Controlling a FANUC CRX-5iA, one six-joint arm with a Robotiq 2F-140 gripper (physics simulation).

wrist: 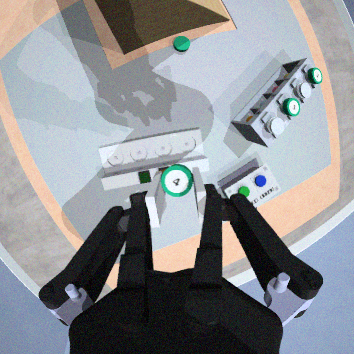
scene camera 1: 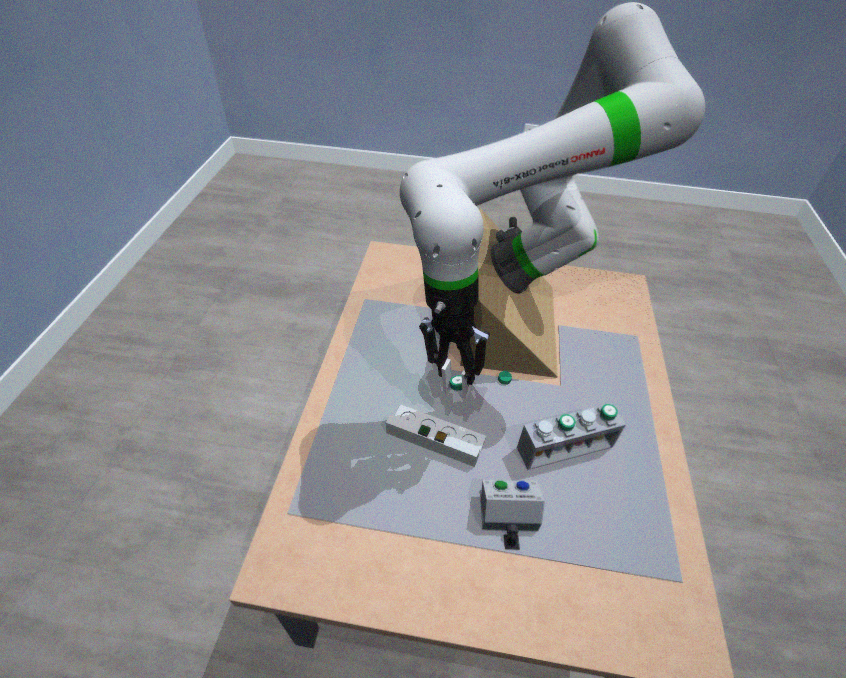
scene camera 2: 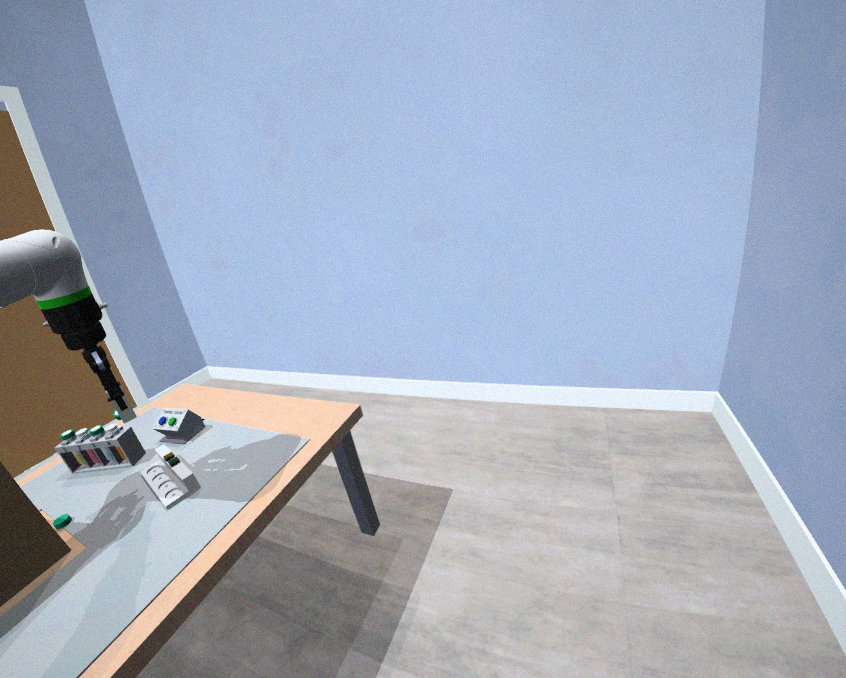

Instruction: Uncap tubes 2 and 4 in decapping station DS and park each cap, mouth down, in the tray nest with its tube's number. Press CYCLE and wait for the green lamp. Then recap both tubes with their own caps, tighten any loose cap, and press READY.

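Frame: origin at the arm's base, x ahead, y left, z up, level; centimetres.
Seen in the pictures: gripper, fingertip midpoint: (wrist: 177, 180) (scene camera 1: 457, 390) (scene camera 2: 128, 416); arm's base, origin of the base link: (scene camera 1: 507, 269).
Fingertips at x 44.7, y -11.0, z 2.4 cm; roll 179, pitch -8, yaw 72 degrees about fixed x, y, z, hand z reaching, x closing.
Note:
Offsets run from my fingertips to a thing's top centre. "spot": to the spot under its first point.
My gripper (scene camera 1: 458, 374) (wrist: 177, 180) is shut on the green cap marked 4 {dx -0.8, dy +0.0, dz +2.7 cm} (scene camera 1: 456, 382) (wrist: 176, 181), held in the air with its number facing up, behind the tray {dx -0.4, dy -3.5, dz -13.5 cm} (scene camera 1: 462, 452) (scene camera 2: 185, 484) (wrist: 115, 181) in scene view 1. The four tray nests hold no caps; the tray's green lamp {dx +1.7, dy -6.2, dz -13.5 cm} (scene camera 1: 424, 430) (wrist: 144, 177) looks dark. In decapping station DS {spot: dx +3.3, dy +16.7, dz -13.7 cm} (scene camera 1: 526, 447) (wrist: 253, 132), two tubes wear green caps {dx -0.2, dy +24.4, dz -6.7 cm} (scene camera 1: 567, 421) {dx -4.2, dy +33.9, dz -6.7 cm} (scene camera 1: 609, 411) (wrist: 291, 107) (wrist: 314, 75); the two between and beside them are uncapped. Another green cap {dx -19.7, dy +12.6, dz -17.4 cm} (scene camera 1: 504, 377) (scene camera 2: 62, 521) (wrist: 182, 44) lies on the mat, no number visible.
A button box {dx +15.9, dy +13.4, dz -10.5 cm} (scene camera 1: 512, 511) with a green button {dx +13.9, dy +10.9, dz -11.4 cm} (scene camera 1: 501, 484) (wrist: 244, 191) and a blue button {dx +13.4, dy +15.4, dz -11.4 cm} (scene camera 1: 522, 485) (wrist: 260, 180) stands near the station. A brown wedge-shaped block (scene camera 1: 519, 346) (wrist: 175, 20) stands behind the loose cap, close to it.

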